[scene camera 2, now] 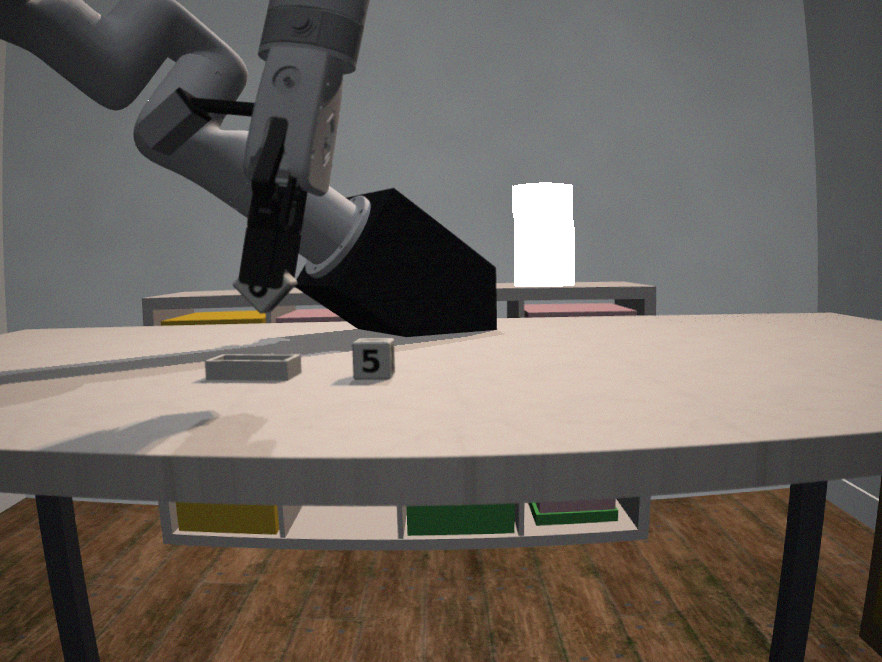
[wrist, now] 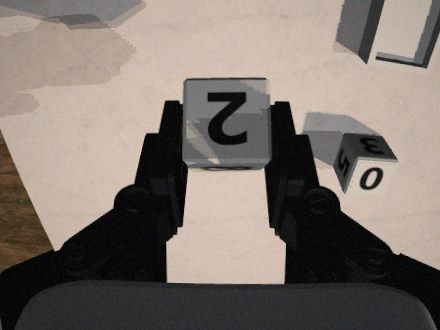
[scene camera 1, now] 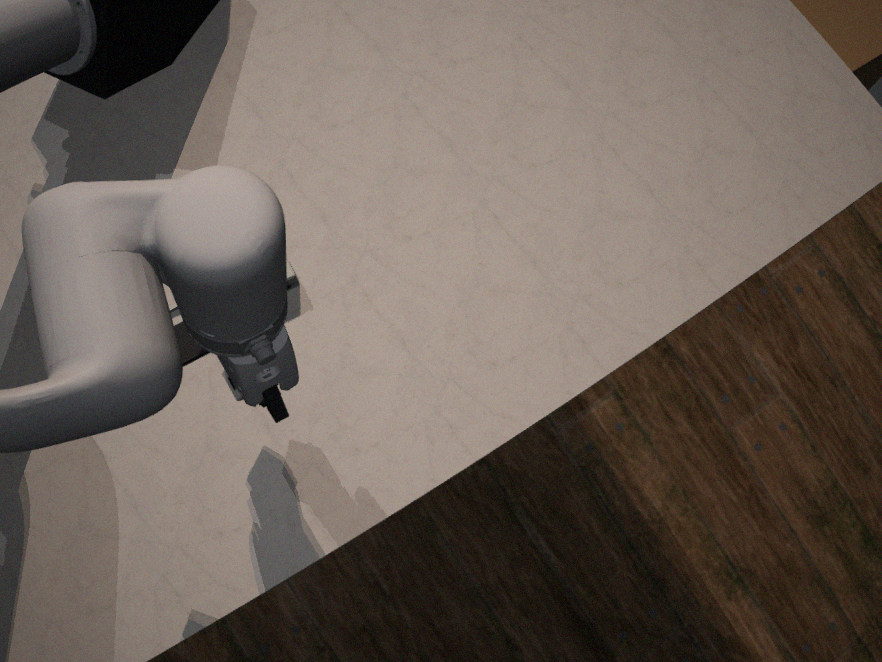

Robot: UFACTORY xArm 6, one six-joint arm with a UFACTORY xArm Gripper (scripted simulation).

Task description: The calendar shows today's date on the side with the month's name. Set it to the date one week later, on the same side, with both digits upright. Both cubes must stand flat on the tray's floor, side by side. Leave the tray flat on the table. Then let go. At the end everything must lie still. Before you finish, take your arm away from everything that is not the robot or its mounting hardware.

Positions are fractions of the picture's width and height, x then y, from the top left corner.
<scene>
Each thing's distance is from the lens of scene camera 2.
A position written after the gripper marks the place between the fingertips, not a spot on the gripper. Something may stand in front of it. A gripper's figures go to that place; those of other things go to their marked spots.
gripper (scene camera 2: 0.30,0.43): 57 cm
cube (scene camera 2: 0.42,0.54): 64 cm
</scene>
